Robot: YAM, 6 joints.
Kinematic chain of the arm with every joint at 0, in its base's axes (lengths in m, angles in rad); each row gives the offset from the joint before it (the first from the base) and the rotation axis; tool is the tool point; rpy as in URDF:
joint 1: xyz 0 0 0.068 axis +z
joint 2: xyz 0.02 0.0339 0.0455 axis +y
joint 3: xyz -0.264 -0.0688 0 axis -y
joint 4: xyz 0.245 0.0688 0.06 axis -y
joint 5: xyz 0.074 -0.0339 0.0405 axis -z
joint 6: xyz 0.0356 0 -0.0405 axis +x
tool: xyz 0 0 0 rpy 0 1.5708 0
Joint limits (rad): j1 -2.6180..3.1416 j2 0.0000..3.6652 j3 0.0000..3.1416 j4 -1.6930..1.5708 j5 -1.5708..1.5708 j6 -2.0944..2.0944
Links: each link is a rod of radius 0.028 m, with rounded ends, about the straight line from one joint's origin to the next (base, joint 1, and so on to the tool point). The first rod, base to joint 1, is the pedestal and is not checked.
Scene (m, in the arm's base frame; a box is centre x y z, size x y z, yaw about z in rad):
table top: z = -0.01
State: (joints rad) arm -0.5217 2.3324 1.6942 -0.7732 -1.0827 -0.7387
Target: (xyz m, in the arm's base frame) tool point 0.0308 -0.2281 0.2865
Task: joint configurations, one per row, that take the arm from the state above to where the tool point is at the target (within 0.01 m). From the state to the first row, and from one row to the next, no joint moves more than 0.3 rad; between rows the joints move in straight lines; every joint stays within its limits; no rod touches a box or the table.
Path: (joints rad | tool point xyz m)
1: -0.7827 2.0951 1.5636 -0.9055 -1.0579 -0.7387 | 0.3097 -0.2643 0.1789
2: -1.0437 1.8579 1.4330 -1.0378 -1.0331 -0.7387 | 0.2038 -0.2894 0.2287
3: -1.3047 1.6206 1.3023 -1.1701 -1.0083 -0.7387 | 0.1059 -0.2741 0.2648
4: -1.5657 1.3833 1.1717 -1.3024 -0.9835 -0.7387 | 0.0308 -0.2281 0.2865

